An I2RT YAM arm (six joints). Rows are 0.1 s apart.
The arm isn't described. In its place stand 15 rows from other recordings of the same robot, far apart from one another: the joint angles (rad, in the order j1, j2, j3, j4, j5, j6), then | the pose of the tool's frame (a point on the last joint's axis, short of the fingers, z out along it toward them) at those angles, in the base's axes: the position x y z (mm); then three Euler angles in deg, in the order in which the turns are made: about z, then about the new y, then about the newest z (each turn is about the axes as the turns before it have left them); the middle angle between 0 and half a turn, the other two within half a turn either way.
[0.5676, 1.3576, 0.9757, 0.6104, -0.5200, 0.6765] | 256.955 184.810 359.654 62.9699 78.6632 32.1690
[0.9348, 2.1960, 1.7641, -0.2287, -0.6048, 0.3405] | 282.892 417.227 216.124 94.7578 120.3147 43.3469
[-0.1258, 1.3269, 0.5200, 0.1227, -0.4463, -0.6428] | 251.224 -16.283 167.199 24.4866 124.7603 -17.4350
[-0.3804, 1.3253, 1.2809, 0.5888, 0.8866, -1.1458] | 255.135 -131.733 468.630 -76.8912 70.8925 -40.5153
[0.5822, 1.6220, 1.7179, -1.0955, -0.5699, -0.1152] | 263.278 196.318 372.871 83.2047 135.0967 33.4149
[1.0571, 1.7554, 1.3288, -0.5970, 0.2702, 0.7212] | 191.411 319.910 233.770 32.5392 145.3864 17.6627
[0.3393, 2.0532, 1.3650, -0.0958, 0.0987, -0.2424] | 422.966 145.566 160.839 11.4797 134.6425 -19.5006
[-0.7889, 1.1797, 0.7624, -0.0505, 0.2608, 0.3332] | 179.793 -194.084 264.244 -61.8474 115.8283 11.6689
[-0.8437, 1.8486, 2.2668, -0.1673, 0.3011, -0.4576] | 255.690 -303.272 548.520 -66.1152 76.2842 -21.8718
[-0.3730, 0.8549, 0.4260, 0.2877, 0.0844, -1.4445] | 187.837 -76.727 249.962 -26.2555 98.0612 -83.4503
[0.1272, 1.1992, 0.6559, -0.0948, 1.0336, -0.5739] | 240.900 -0.025 229.257 -57.1444 107.7475 -65.3848
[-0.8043, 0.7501, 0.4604, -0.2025, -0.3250, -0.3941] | 128.690 -117.260 230.073 -25.1595 116.6044 -12.8644
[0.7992, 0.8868, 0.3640, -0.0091, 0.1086, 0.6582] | 135.031 133.278 192.292 38.5808 120.2772 34.0626
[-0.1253, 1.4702, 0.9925, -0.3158, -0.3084, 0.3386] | 313.221 -28.562 239.888 17.2490 132.7798 36.5450
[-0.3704, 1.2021, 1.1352, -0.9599, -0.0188, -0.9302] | 214.680 -82.647 309.474 -19.1418 148.8146 -51.5164
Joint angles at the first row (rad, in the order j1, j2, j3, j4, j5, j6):
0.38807, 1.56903, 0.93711, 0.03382, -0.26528, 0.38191
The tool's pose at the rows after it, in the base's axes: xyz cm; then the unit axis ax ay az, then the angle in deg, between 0 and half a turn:
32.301, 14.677, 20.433, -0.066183, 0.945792, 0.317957, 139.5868
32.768, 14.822, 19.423, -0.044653, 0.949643, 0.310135, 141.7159
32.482, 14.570, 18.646, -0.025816, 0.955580, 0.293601, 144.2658
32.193, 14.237, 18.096, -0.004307, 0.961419, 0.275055, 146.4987
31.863, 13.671, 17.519, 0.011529, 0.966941, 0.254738, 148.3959
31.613, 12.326, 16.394, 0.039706, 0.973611, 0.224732, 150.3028
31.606, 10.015, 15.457, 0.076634, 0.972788, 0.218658, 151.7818
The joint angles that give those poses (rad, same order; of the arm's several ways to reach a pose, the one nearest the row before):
0.39576, 1.64889, 0.97389, 0.01545, -0.31125, 0.40949
0.39575, 1.68732, 0.98627, 0.00463, -0.29768, 0.44171
0.39423, 1.69352, 0.97873, -0.03526, -0.27770, 0.46167
0.39119, 1.69503, 0.97410, -0.07962, -0.25166, 0.48470
0.38202, 1.69351, 0.96337, -0.11956, -0.22867, 0.49241
0.35146, 1.69811, 0.93736, -0.14878, -0.19484, 0.50004
0.28415, 1.69660, 0.90209, -0.14885, -0.21314, 0.51076

